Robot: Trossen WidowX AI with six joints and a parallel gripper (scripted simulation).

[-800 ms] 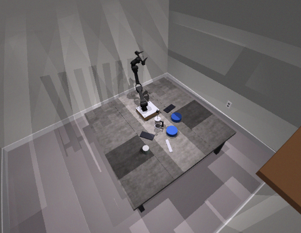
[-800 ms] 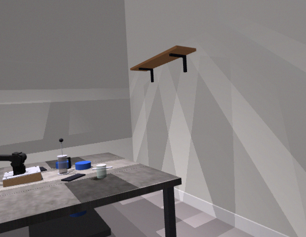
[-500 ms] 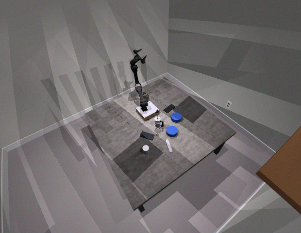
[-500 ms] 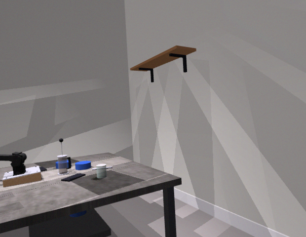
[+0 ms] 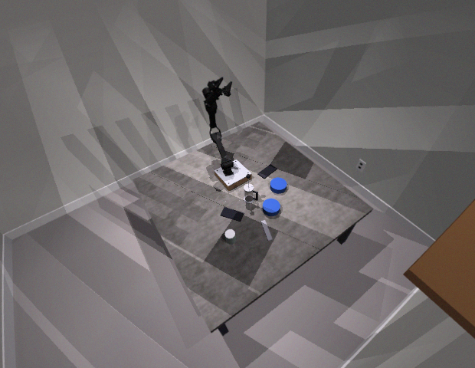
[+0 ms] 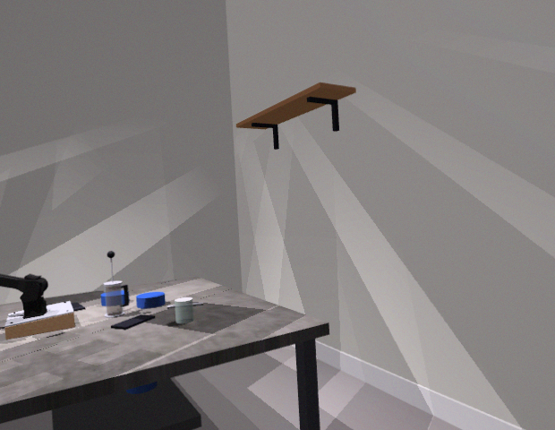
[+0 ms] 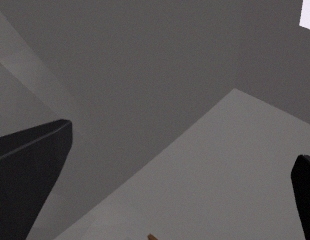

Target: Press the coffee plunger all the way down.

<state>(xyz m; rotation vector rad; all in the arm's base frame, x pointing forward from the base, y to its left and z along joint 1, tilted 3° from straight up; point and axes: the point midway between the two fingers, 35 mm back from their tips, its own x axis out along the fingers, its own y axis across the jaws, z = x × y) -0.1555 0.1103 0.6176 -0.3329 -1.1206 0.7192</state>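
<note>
The coffee press lies 560 mm below my gripper tip, 460 mm ahead of it and 60 mm to the right of it.
</note>
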